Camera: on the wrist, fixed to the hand. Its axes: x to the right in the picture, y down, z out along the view.
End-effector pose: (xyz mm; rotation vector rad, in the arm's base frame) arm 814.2 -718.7 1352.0 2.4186 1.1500 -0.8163
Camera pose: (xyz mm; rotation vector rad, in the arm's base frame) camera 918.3 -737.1 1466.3 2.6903 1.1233 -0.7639
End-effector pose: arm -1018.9 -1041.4 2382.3 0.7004 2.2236 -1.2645
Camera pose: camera -950.9 -901.7 2391.0 0.9375 2.2212 -1.4549
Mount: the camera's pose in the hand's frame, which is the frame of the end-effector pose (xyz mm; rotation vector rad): -29.7 99.7 -115.8 0.1859 0.1565 0.0386
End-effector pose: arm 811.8 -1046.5 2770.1 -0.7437 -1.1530 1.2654
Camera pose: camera 890.2 -1036.6 2636.0 -0.7152 -0.8853 1.3028
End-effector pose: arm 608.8 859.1 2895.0 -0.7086 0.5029 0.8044
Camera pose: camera 496.2 808.9 2799.9 -0.5933 0.7250 0.7306
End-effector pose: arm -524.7 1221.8 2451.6 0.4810 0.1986 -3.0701
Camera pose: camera -456.7 1138.2 2339.3 0.7250 -0.0935 -3.0277
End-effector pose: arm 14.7 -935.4 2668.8 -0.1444 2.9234 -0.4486
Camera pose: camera 14.8 -803.7 2751.8 -0.0284 3.0083 -0.7537
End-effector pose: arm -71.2 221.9 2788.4 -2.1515 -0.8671 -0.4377
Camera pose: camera -25.7 73.2 2795.2 -1.9330 -0.7473 -0.4797
